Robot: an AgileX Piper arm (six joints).
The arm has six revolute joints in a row. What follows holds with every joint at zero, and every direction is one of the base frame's.
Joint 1 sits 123.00 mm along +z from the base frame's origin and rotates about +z.
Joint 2 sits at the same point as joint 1 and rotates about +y.
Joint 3 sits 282.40 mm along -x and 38.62 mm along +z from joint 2 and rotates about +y.
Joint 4 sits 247.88 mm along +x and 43.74 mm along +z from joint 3 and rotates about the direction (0.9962, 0, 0.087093).
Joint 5 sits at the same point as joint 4 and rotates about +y.
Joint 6 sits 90.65 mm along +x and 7.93 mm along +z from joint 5 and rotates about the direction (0.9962, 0, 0.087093).
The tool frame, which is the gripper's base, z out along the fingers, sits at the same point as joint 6; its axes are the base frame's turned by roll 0.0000, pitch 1.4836 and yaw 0.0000 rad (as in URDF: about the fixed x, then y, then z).
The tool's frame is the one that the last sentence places.
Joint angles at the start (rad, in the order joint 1, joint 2, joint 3, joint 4, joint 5, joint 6): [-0.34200, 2.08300, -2.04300, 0.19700, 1.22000, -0.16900]
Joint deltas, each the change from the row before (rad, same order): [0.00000, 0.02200, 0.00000, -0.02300, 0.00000, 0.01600]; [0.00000, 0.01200, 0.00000, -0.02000, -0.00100, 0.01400]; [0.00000, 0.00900, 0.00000, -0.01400, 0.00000, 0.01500]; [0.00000, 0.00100, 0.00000, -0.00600, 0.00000, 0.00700]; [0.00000, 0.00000, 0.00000, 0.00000, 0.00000, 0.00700]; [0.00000, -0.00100, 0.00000, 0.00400, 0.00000, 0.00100]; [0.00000, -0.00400, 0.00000, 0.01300, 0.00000, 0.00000]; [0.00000, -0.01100, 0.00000, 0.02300, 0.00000, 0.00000]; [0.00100, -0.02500, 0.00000, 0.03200, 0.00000, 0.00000]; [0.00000, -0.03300, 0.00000, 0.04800, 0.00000, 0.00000]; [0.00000, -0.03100, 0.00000, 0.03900, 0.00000, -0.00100]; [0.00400, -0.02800, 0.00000, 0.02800, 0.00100, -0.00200]
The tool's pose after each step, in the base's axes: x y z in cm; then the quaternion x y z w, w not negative. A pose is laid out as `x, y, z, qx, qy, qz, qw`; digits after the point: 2 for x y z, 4 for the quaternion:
43.88, -14.05, 29.13, 0.1064, 0.9730, 0.0375, 0.2015
44.02, -14.28, 28.56, 0.1122, 0.9741, 0.0305, 0.1938
44.12, -14.44, 28.12, 0.1188, 0.9746, 0.0262, 0.1878
44.11, -14.49, 28.07, 0.1218, 0.9746, 0.0241, 0.1866
44.11, -14.49, 28.07, 0.1252, 0.9741, 0.0248, 0.1865
44.11, -14.46, 28.12, 0.1260, 0.9738, 0.0267, 0.1873
44.09, -14.33, 28.32, 0.1268, 0.9729, 0.0325, 0.1906
43.98, -14.09, 28.86, 0.1281, 0.9708, 0.0424, 0.1982
43.68, -13.65, 30.06, 0.1285, 0.9669, 0.0554, 0.2134
43.23, -13.06, 31.65, 0.1294, 0.9607, 0.0752, 0.2338
42.75, -12.55, 33.13, 0.1286, 0.9548, 0.0908, 0.2522
42.29, -11.96, 34.44, 0.1246, 0.9501, 0.1019, 0.2674

